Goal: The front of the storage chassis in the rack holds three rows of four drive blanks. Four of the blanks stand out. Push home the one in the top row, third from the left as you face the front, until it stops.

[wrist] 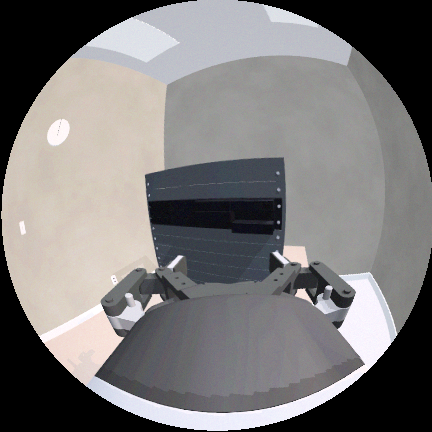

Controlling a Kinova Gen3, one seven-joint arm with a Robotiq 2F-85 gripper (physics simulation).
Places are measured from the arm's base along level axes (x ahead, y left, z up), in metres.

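Pixels of known places: gripper, fingertip midpoint: (227,263).
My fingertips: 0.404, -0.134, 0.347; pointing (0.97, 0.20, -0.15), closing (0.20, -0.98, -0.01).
Note:
For each thing: its top centre in the pictures, then the offset to it from my fingertips, as dx, dy, dz. "spot": a spot on its surface instead.
- rack, middle of its top: (215,166) +0.457, +0.120, +0.146
- black storage chassis, surface spot: (172,214) spot: +0.317, +0.247, -0.013
The rack (215,175) stands ahead in the middle of the wrist view, its grey-blue front panels screwed at both sides. The black storage chassis (172,214) runs across its upper part. The blanks are very dark and hard to tell apart. A blank at the lower right (252,227) stands out; a dark block of blanks (212,205) in the upper part also seems to stand out, but I cannot tell the third one in the top row. My gripper (227,263) is open and empty, its fingertips low in the view, below the chassis and apart from it.
More panels (215,250) fill the rack below the chassis, partly behind the fingers. A beige wall (110,165) with a round clock (58,132) is at the left, a grey wall (335,150) behind and right. A white surface with a raised edge (367,300) lies at the lower right.

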